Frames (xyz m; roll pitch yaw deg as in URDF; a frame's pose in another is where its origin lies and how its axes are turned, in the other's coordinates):
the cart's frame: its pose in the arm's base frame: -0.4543 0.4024 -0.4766 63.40 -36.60 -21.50
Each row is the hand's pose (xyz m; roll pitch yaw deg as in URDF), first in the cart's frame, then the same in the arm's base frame.
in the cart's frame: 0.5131 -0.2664 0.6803 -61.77 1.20 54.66
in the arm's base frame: -0.3745 -0.4110 -0.1174 -72.40 -67.33 63.28
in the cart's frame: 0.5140 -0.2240 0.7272 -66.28 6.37 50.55
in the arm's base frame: -0.4150 -0.4198 -0.0695 -66.81 -62.56 52.44
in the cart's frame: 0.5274 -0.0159 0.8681 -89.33 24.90 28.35
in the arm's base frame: -0.5552 -0.3998 0.1385 -62.54 -39.33 25.89
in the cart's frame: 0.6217 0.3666 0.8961 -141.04 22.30 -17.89
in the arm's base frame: -0.6278 -0.2140 0.4794 -79.23 -10.63 -9.04
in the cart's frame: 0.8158 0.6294 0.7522 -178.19 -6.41 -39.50
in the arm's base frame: -0.4872 -0.0046 0.7320 -109.12 -2.50 -44.03
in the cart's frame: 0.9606 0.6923 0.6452 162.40 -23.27 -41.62
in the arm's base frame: -0.3383 0.0698 0.8250 -127.77 -6.52 -60.59
